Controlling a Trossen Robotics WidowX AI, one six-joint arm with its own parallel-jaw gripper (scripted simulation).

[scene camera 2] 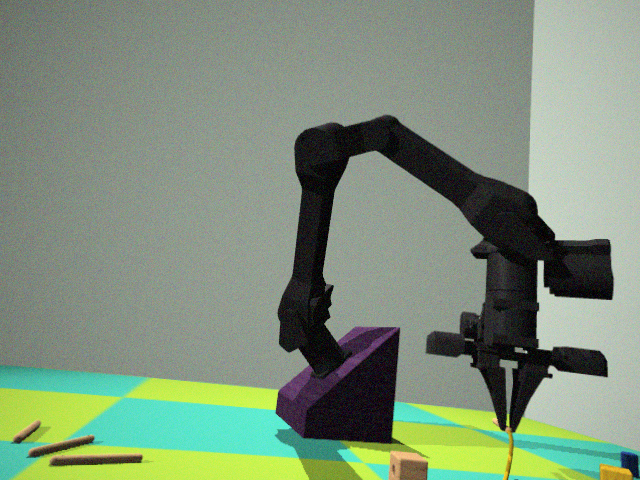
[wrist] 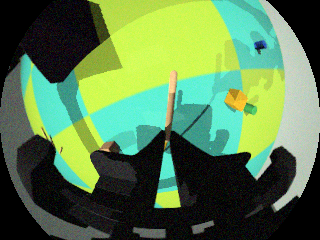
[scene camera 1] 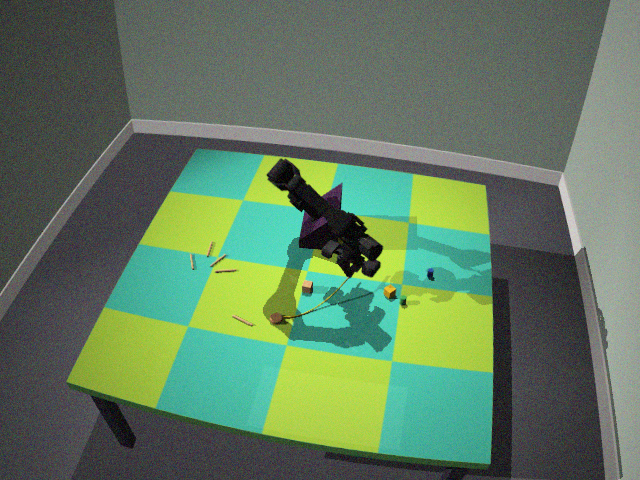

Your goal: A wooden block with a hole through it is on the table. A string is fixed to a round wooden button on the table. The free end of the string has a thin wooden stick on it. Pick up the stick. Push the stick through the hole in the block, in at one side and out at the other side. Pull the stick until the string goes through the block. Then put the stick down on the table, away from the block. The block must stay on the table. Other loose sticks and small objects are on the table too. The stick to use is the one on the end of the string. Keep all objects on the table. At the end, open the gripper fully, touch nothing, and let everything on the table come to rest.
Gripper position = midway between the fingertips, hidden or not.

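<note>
The gripper (scene camera 2: pixel 507 431) is visible, likewise at (scene camera 1: pixel 349 276) and at (wrist: pixel 167 133).
</note>
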